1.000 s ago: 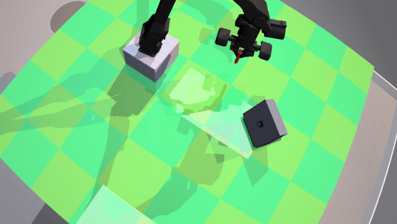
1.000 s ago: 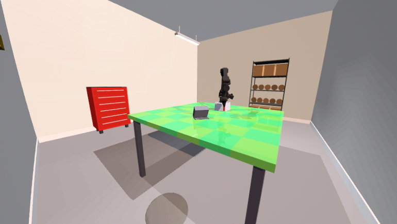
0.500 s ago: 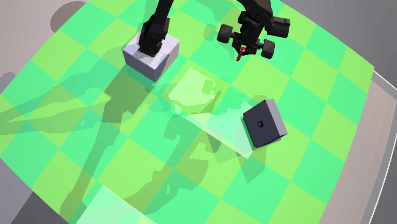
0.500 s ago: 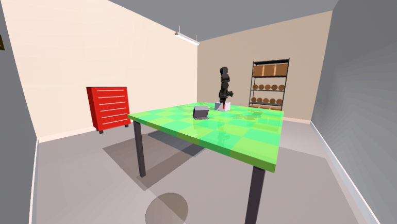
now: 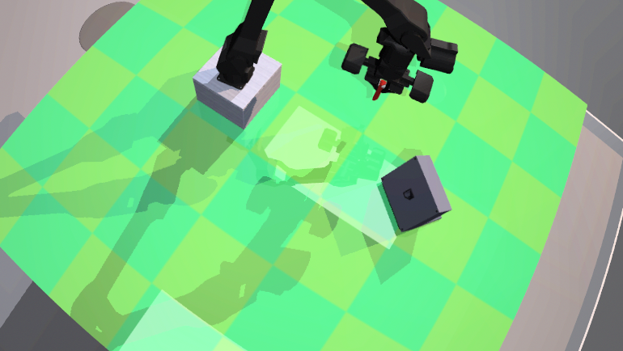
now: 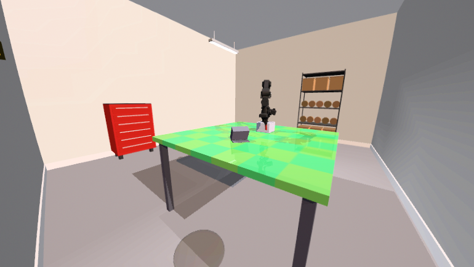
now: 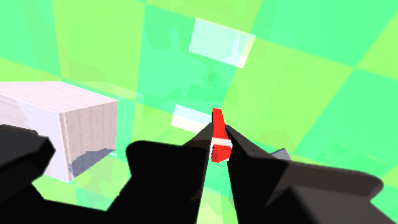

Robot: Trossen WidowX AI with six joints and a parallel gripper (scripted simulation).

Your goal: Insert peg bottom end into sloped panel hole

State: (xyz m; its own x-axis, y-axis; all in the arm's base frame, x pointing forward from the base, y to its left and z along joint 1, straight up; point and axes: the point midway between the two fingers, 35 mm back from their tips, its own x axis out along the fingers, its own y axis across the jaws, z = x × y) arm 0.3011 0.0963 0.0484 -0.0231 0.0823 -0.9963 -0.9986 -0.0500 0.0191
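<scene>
The panel lies 170 mm ahead of my gripper tip, 160 mm to the right of it and 60 mm below it. Round my gripper tip: red peg 10 mm above.
</scene>
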